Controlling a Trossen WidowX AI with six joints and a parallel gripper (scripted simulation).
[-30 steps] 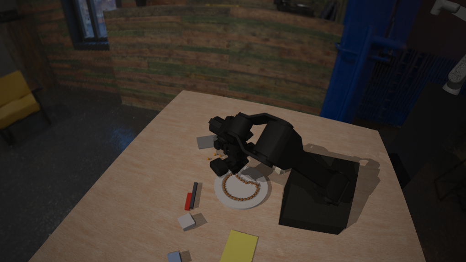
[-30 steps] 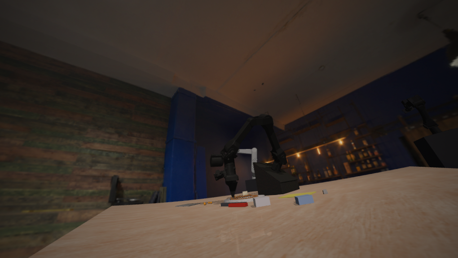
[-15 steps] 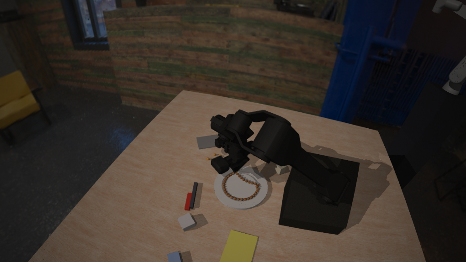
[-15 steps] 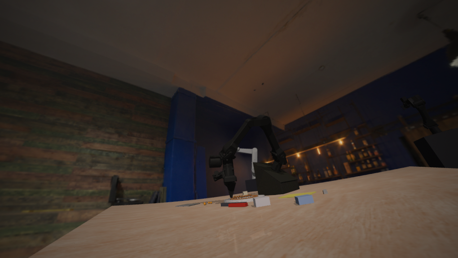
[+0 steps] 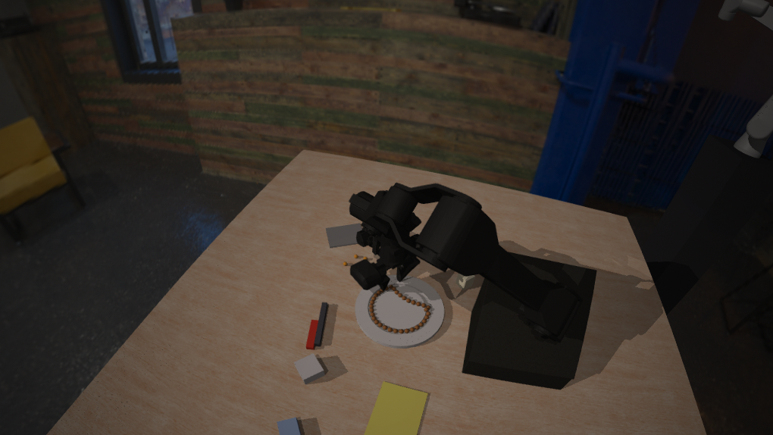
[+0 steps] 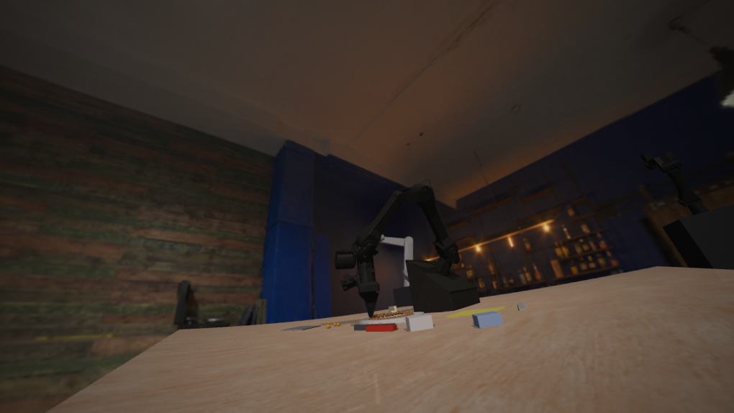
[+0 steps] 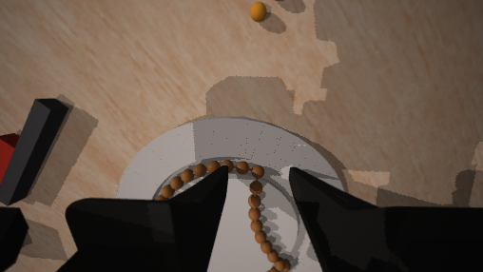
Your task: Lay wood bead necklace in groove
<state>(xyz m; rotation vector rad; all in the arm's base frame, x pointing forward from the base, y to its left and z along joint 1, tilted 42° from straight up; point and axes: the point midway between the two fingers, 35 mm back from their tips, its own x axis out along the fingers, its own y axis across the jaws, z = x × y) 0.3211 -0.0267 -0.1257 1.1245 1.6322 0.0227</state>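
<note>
The round white bead board is 6 cm to the left of my gripper tip, 3 cm behind it and 1 cm below it. Also, from my gripper tip: grey tile 16 cm ahead, 15 cm to the right, 2 cm below; then dark bar 16 cm to the left, 13 cm ahead, 1 cm below; then pale cube 17 cm behind, 6 cm to the right.
</note>
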